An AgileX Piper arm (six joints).
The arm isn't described. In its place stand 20 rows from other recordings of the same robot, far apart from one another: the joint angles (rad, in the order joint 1, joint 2, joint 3, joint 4, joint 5, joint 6), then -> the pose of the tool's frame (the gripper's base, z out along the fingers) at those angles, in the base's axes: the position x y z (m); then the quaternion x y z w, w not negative.
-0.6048, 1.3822, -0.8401, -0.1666, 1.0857, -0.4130 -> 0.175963 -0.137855 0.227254 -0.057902 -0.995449 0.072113 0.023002
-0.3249, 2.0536, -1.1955, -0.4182, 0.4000, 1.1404 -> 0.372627 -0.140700 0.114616 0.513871 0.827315 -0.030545 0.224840
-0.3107, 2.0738, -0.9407, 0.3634, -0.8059, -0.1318 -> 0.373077 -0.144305 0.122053 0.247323 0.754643 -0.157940 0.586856
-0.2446, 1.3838, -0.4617, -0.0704, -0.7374, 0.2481 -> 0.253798 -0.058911 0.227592 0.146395 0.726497 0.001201 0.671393
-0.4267, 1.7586, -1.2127, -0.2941, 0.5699, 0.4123 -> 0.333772 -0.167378 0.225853 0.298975 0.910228 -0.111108 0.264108
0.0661, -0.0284, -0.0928, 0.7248, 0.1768, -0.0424 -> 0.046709 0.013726 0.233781 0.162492 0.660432 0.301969 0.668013
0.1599, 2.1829, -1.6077, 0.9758, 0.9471, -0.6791 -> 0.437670 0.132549 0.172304 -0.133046 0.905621 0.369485 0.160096
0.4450, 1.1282, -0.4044, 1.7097, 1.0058, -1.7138 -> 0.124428 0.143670 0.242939 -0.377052 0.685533 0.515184 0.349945
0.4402, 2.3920, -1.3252, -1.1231, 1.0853, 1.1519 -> 0.379910 0.098749 0.036532 -0.047874 0.893380 -0.424860 0.138112
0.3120, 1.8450, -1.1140, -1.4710, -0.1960, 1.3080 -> 0.375127 0.139520 0.199306 -0.250720 0.850736 0.120609 0.445916
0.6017, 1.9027, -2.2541, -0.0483, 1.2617, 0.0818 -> 0.338747 0.227519 0.437163 -0.237699 0.899791 0.099653 0.352058
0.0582, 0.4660, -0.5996, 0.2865, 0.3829, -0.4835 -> 0.093693 0.015083 0.347421 -0.137841 0.744489 -0.011718 0.653145
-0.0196, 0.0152, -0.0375, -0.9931, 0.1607, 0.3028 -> 0.054972 -0.013278 0.217073 -0.182373 0.675448 -0.289904 0.653043
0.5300, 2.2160, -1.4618, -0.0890, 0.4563, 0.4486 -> 0.390724 0.224801 0.105647 -0.074196 0.971893 0.079494 0.208806
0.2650, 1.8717, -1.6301, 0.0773, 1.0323, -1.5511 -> 0.390117 0.112122 0.280290 -0.765162 0.613864 -0.085283 0.174428
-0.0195, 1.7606, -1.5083, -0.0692, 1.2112, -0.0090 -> 0.359594 -0.012904 0.284437 -0.003749 0.994713 -0.034789 0.096553
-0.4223, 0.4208, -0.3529, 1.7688, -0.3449, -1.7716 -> 0.073405 -0.066055 0.296028 0.266134 0.673304 -0.258540 0.639524
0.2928, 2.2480, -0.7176, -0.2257, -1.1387, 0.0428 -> 0.325459 0.117430 0.045423 -0.197625 0.782506 0.151961 0.570558
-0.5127, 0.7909, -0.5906, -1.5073, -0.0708, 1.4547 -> 0.151935 -0.078153 0.334646 0.146742 0.729742 -0.160801 0.648141
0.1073, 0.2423, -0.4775, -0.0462, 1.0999, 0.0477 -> 0.031027 -0.000425 0.264793 -0.029188 0.921654 0.006938 0.386852
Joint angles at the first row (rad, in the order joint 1, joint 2, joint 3, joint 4, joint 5, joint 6):
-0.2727, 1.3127, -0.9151, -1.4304, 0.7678, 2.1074
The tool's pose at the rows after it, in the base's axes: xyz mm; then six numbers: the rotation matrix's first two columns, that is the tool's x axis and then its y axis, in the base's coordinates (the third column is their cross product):
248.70 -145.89 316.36 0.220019 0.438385 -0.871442 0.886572 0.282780 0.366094
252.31 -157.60 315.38 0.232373 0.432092 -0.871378 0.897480 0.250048 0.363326
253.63 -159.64 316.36 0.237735 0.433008 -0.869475 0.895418 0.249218 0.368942
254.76 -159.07 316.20 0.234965 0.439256 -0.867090 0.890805 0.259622 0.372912
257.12 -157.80 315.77 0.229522 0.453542 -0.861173 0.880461 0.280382 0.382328
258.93 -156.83 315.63 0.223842 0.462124 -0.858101 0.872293 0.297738 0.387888
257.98 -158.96 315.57 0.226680 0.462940 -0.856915 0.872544 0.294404 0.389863
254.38 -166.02 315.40 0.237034 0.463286 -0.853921 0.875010 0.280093 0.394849
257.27 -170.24 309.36 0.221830 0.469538 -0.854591 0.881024 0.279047 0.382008
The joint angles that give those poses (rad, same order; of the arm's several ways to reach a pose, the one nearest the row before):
-0.3119, 1.3584, -0.9385, -1.4313, 0.7668, 2.1086
-0.3464, 1.3932, -0.9680, -1.4313, 0.7677, 2.1102
-0.3529, 1.3988, -0.9770, -1.4313, 0.7607, 2.1116
-0.3529, 1.3988, -0.9770, -1.4312, 0.7467, 2.1115
-0.3530, 1.3988, -0.9770, -1.4296, 0.7168, 2.1115
-0.3530, 1.3988, -0.9770, -1.4313, 0.6942, 2.1116
-0.3624, 1.3988, -0.9770, -1.4313, 0.6874, 2.1115
-0.3929, 1.3988, -0.9770, -1.4313, 0.6702, 2.1116
-0.4051, 1.4202, -0.9777, -1.4372, 0.6569, 2.1128

